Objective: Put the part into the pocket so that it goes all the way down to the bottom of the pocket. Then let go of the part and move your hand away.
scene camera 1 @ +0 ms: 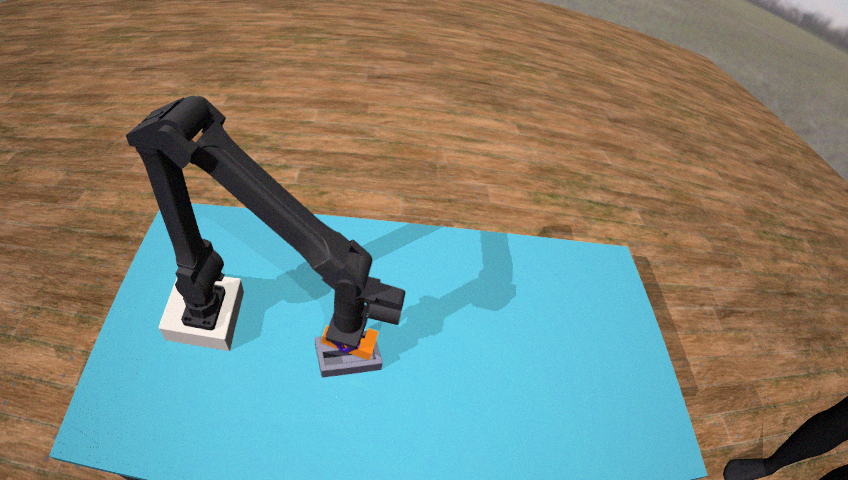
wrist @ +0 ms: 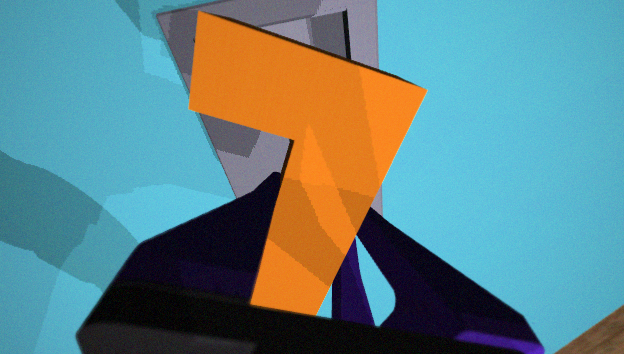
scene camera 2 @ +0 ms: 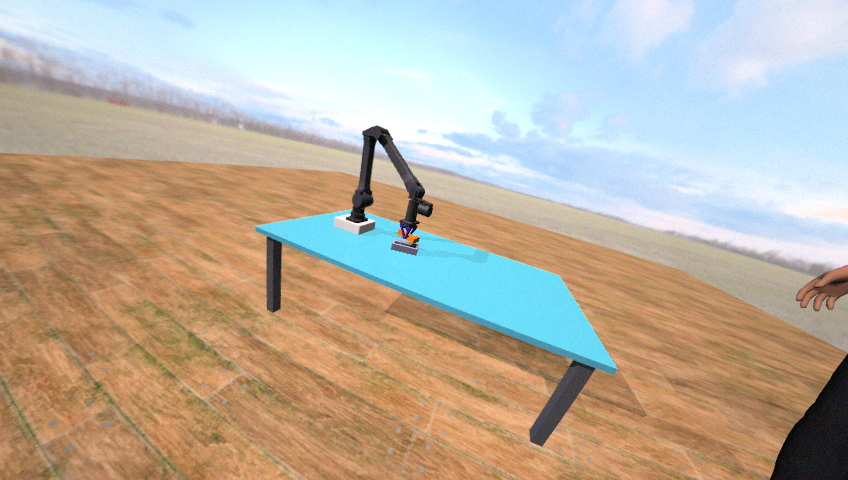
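Seen in the pictures: gripper, fingertip midpoint: point(scene camera 1: 346, 345) point(wrist: 309, 192) point(scene camera 2: 405, 238); arm's base, origin of the base link: point(scene camera 1: 204, 307) point(scene camera 2: 357, 220).
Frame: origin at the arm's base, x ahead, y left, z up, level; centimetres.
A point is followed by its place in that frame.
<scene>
An orange L-shaped part point(scene camera 1: 370, 344) {y -5.3, x 40.7, z 3.5 cm} point(scene camera 2: 411, 239) {y -7.3, x 39.6, z 2.4 cm} point(wrist: 320, 100) {y -4.8, x 40.6, z 3.5 cm} is held over the grey block with the pocket point(scene camera 1: 351, 370) {y -8.6, x 37.1, z -3.7 cm} point(scene camera 2: 404, 249) {y -8.5, x 37.4, z -3.8 cm} point(wrist: 364, 30) {y -6.6, x 41.8, z -2.1 cm}. My gripper point(scene camera 1: 346, 347) {y -5.0, x 35.5, z 1.2 cm} point(scene camera 2: 407, 231) {y -5.0, x 35.5, z 1.2 cm} point(wrist: 309, 192) {y -5.0, x 35.5, z 1.2 cm} is shut on one leg of the part, with dark purple fingers on either side. The part looks slightly above the block's rim, not in the pocket. In the wrist view the part is turned at an angle to the block's edges and covers much of the pocket. The other end of the held leg is hidden behind the gripper body.
The arm's white base block point(scene camera 1: 193, 340) {y -7.7, x -1.5, z -3.2 cm} point(scene camera 2: 354, 226) {y -7.6, x 4.1, z -1.5 cm} stands left of the pocket block on the blue table point(scene camera 1: 476, 386) {y -9.3, x 66.1, z -5.7 cm} point(scene camera 2: 464, 291) {y -24.9, x 74.2, z -5.7 cm}. Part of a person shows at the right edge in both scene views, a dark leg point(scene camera 1: 803, 443) and a hand point(scene camera 2: 825, 290).
</scene>
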